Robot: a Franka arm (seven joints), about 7 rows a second.
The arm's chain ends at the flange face. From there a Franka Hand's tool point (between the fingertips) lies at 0.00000 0.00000 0.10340 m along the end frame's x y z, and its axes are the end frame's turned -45 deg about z.
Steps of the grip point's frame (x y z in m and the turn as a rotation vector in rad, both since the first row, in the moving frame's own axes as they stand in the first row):
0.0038 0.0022 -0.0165 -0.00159 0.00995 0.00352
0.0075 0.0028 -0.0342 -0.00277 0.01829 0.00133
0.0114 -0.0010 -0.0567 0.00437 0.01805 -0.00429
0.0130 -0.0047 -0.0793 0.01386 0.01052 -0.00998
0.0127 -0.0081 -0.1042 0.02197 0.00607 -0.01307
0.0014 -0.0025 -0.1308 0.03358 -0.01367 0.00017
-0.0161 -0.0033 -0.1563 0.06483 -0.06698 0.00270
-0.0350 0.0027 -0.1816 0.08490 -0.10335 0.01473
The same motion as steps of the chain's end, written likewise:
0.0034 -0.0005 -0.0165 0.00591 0.00816 0.00352
0.0057 -0.0022 -0.0342 0.01097 0.01489 0.00133
0.0064 -0.0071 -0.0567 0.01585 0.00967 -0.00429
0.0061 -0.0107 -0.0793 0.01724 -0.00236 -0.00998
0.0044 -0.0127 -0.1042 0.01983 -0.01124 -0.01307
0.0027 -0.0013 -0.1307 0.01408 -0.03341 0.00017
-0.0041 0.0089 -0.1559 -0.00152 -0.09320 0.00270
-0.0091 0.0254 -0.1807 -0.01305 -0.13311 0.01473

